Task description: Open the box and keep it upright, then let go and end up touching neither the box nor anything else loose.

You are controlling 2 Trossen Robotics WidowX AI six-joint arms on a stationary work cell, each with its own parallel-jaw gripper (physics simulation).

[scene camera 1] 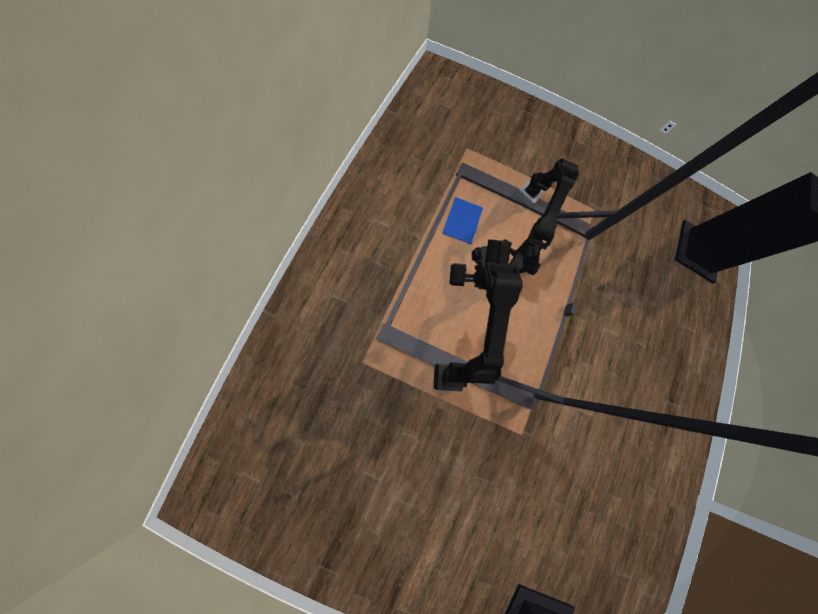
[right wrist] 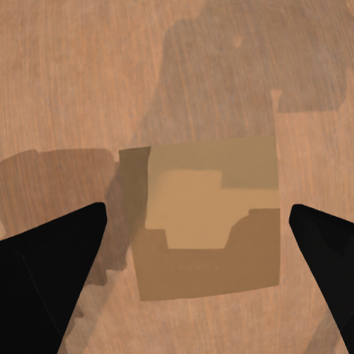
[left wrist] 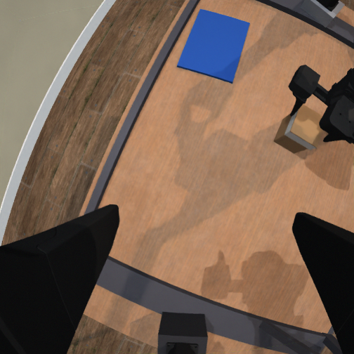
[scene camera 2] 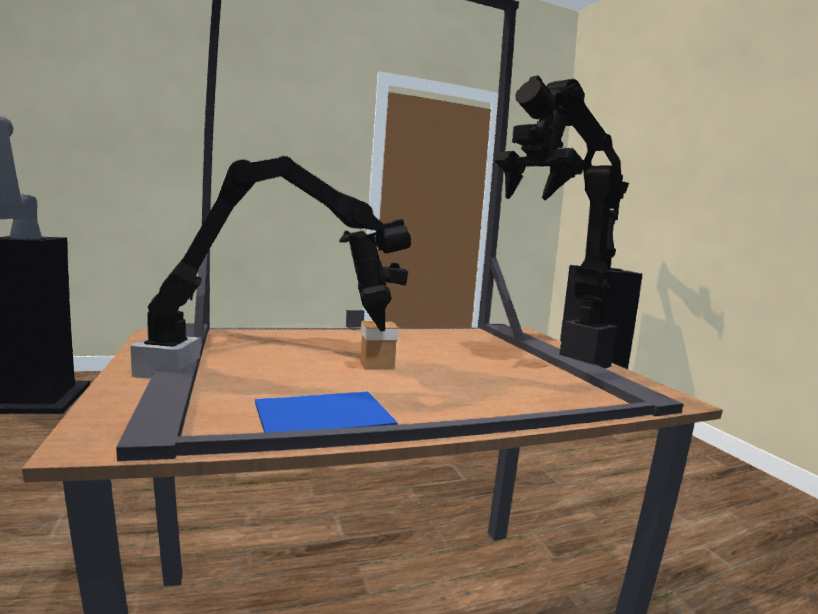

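Seen in the pictures: left gripper, between the fingertips: [scene camera 1: 474, 274] [scene camera 2: 525, 198]; right gripper, between the fingertips: [scene camera 2: 381, 326]; left arm's base, origin of its link: [scene camera 1: 450, 377] [scene camera 2: 590, 323]; right arm's base, origin of its link: [scene camera 1: 532, 190] [scene camera 2: 166, 341].
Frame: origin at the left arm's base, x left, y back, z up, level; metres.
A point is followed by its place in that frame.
Note:
A tan box [scene camera 2: 377, 354] {x -0.218, y -0.511, z -0.073 m} [left wrist: 291, 141] [right wrist: 205, 272] with a pale band near its top stands upright on the table. Its flat top looks closed, with no opening visible. It does not show in scene camera 1. My right gripper [left wrist: 307, 127] [right wrist: 200, 213] is open and points down over the box. In the right wrist view its fingertips are on either side of the box top, with a gap at each side; in scene camera 2 one fingertip overlaps the pale band, and I cannot tell if it touches. My left gripper [scene camera 2: 527, 197] {x 0.000, y -0.332, z 0.285 m} [left wrist: 208, 218] is open and empty, high above the table.
A flat blue mat [scene camera 1: 462, 220] {x -0.050, y -0.736, z -0.100 m} [scene camera 2: 323, 411] {x -0.051, y -0.743, z -0.100 m} [left wrist: 215, 47] lies near one edge of the table [scene camera 1: 422, 300] {x 0.120, y -0.326, z -0.108 m} [scene camera 2: 455, 399] {x 0.003, y -0.484, z -0.108 m}. Dark frame bars edge the table, and posts rise from it. In scene camera 1 the left arm passes over the right arm's gripper end.

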